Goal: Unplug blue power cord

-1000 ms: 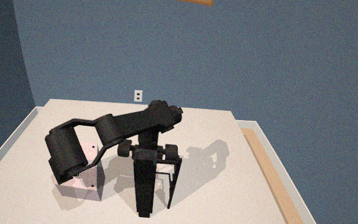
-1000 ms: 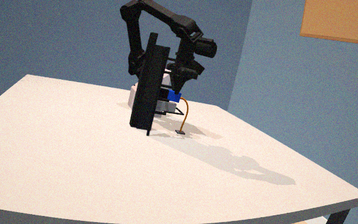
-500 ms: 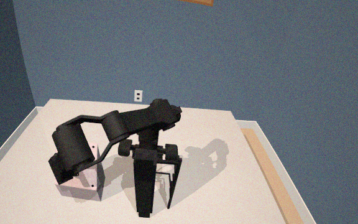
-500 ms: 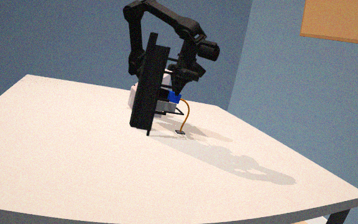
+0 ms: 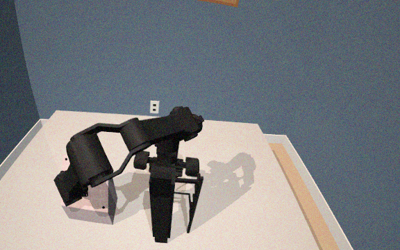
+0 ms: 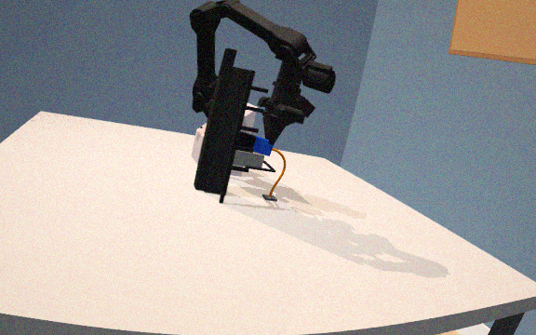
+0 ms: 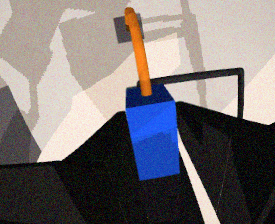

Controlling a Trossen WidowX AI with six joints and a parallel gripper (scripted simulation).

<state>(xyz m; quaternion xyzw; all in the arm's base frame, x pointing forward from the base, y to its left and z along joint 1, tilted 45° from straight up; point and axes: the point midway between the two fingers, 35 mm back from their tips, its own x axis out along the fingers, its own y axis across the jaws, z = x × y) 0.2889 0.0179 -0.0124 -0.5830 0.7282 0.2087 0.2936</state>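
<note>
Now: gripper tip 3 cm to the left of the blue plug.
</note>
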